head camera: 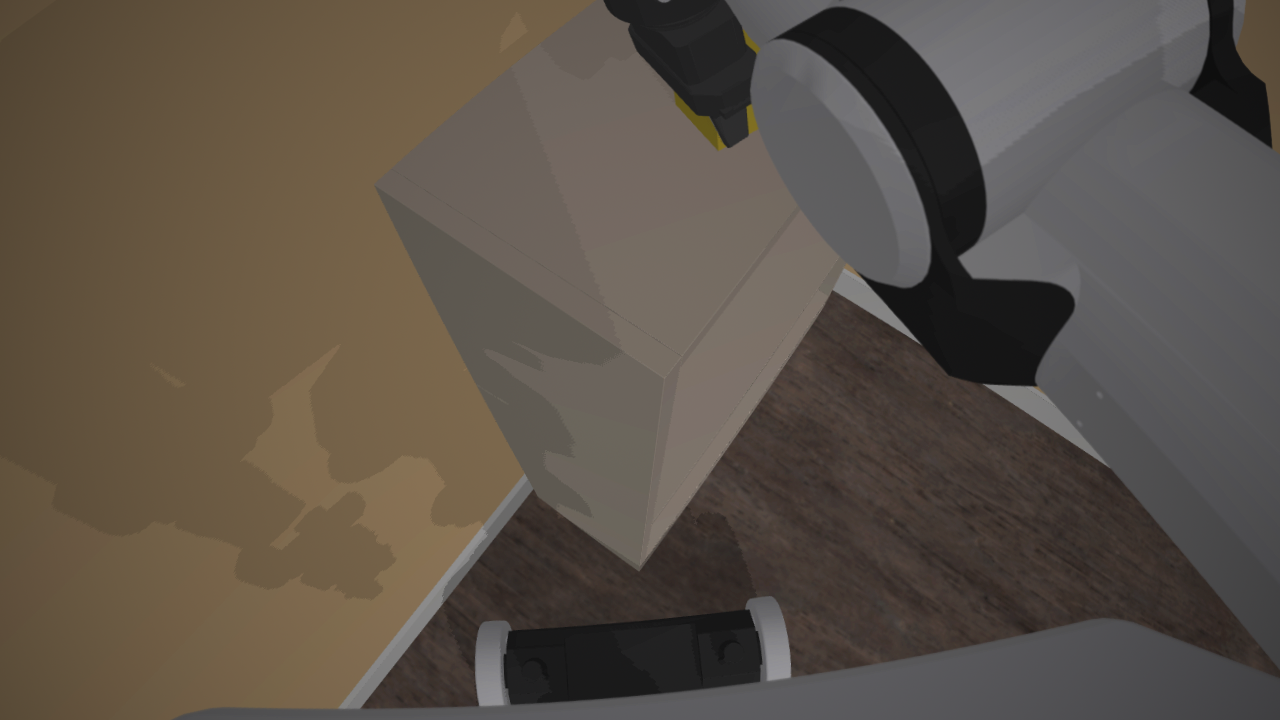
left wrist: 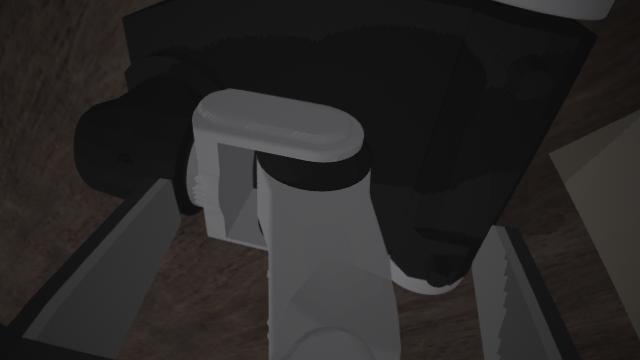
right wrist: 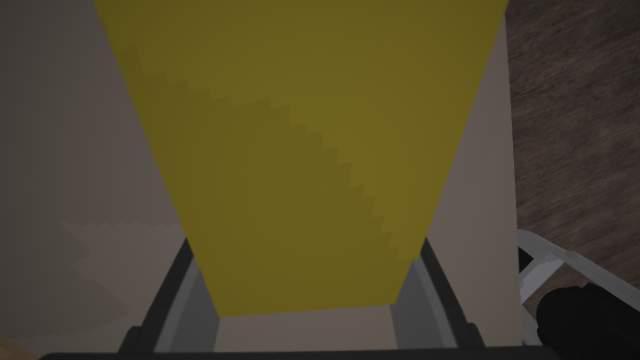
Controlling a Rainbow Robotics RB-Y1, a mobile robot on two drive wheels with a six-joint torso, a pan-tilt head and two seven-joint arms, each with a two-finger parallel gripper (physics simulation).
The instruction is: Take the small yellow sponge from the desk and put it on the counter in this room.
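Pixels of known places: left gripper, fingertip midpoint: point(left wrist: 325, 222); right gripper, fingertip midpoint: point(head camera: 713, 114) point(right wrist: 309, 200); robot's base, link origin: point(head camera: 632, 661).
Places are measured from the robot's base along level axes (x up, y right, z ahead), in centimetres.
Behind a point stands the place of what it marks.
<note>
The yellow sponge point(head camera: 696, 122) {y 8.1, x 106.8, z 40.5 cm} point(right wrist: 300, 165) {y 12.4, x 111.4, z 43.2 cm} is between the fingers of my right gripper point(right wrist: 306, 240) {y 9.6, x 106.9, z 41.2 cm}, which is shut on it. In the head camera view the sponge is mostly hidden behind the black gripper. The counter, a tall grey-beige block point(head camera: 572, 223) {y -2.2, x 106.2, z 31.6 cm} point(right wrist: 475, 210), shows its flat top behind the sponge. The sponge is over this top; whether it touches cannot be told. My left gripper point(left wrist: 325, 222) {y -22.9, x 57.0, z -17.8 cm} is open and empty, with its fingers wide apart near my own base. The desk does not show in these views.
A tan wall point(head camera: 179, 223) {y -28.7, x 113.3, z 29.7 cm} stands behind the counter at the left, with a white baseboard point(head camera: 429, 595) {y -40.2, x 9.1, z 15.8 cm}. Dark wood floor point(head camera: 877, 429) {y 63.1, x 0.1, z 45.7 cm} point(left wrist: 45, 240) {y 77.5, x 0.2, z -124.9 cm} point(right wrist: 575, 125) {y 56.5, x 0.1, z -111.5 cm} lies in front. My black base with white wheels point(head camera: 631, 658) {y -0.2, x 19.1, z 0.9 cm} is near the counter's lower corner. A pale block's corner point(left wrist: 605, 185) {y -0.8, x 14.1, z 22.4 cm} shows in the left wrist view.
</note>
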